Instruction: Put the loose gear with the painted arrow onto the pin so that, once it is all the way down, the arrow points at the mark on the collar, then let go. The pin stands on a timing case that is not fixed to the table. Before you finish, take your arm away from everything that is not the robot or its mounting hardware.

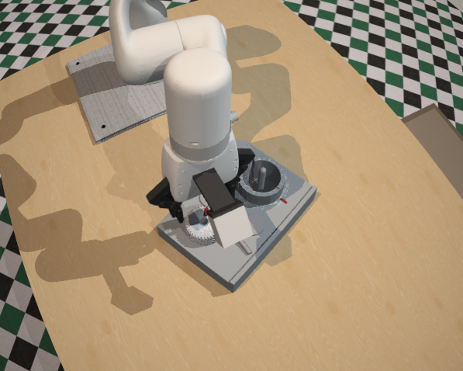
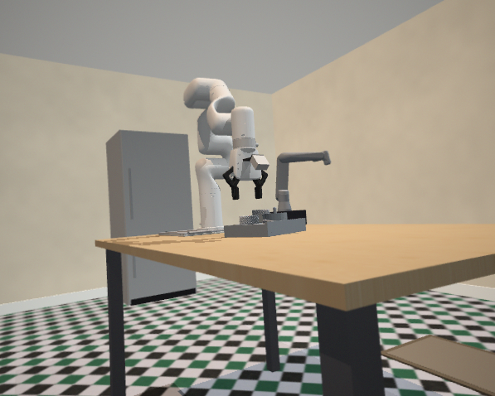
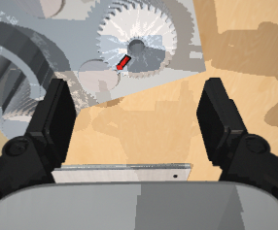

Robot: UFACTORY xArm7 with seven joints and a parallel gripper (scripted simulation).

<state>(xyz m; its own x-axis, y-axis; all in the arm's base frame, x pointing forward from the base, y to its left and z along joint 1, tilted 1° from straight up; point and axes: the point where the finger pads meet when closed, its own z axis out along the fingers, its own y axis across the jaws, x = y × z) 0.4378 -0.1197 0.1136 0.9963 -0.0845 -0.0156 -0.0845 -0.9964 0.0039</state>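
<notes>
Now: the gear 8 cm below my hand. From my hand the other things lie so: bolt (5 cm ahead, 4 cm to the left, 9 cm below).
</notes>
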